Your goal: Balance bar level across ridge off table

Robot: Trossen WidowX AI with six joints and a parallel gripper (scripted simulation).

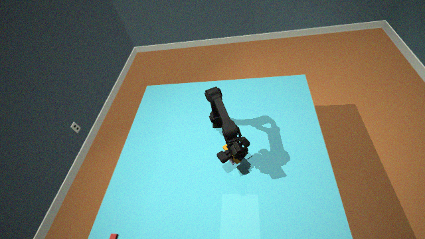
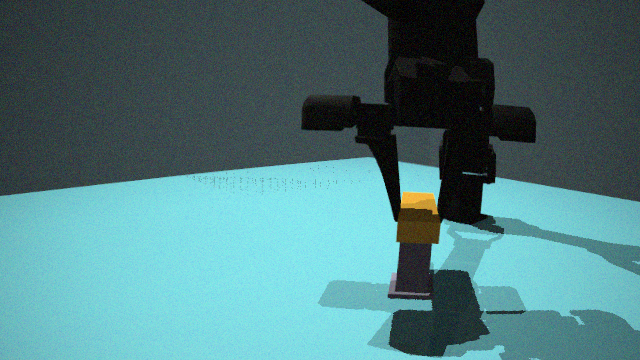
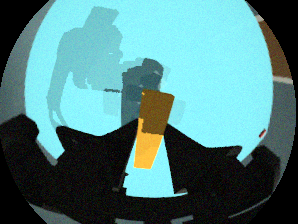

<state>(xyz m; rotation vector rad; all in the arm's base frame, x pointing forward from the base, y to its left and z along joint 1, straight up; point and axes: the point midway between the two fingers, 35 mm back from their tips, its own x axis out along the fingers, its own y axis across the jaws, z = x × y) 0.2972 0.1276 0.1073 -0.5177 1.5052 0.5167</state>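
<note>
The orange bar is 20 mm behind my gripper tip and 20 mm to the right of it. Round my gripper tip: red block (440 mm ahead, 630 mm to the right, 60 mm below).
</note>
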